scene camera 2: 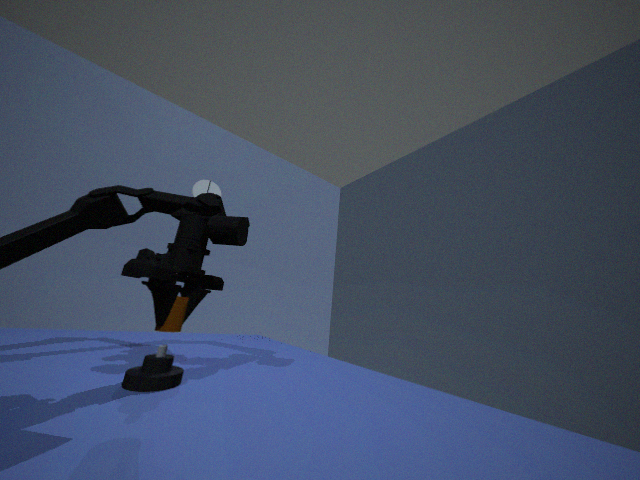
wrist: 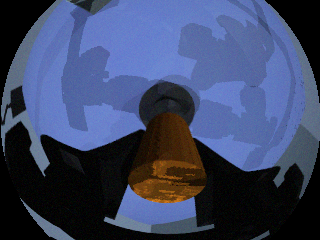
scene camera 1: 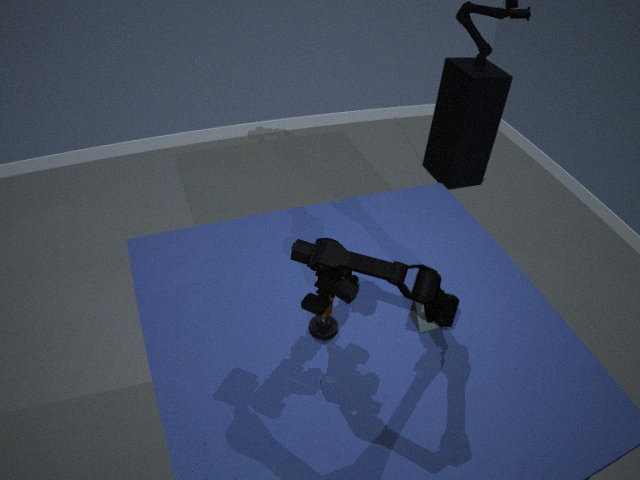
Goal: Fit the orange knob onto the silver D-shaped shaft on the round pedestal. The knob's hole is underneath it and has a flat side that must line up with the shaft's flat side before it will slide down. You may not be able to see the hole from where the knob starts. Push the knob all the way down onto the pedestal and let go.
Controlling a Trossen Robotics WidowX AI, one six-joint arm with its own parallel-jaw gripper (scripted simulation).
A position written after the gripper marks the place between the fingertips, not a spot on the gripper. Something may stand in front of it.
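There's an orange knob (wrist: 167, 169), and the gripper (scene camera 2: 169, 325) is holding it.
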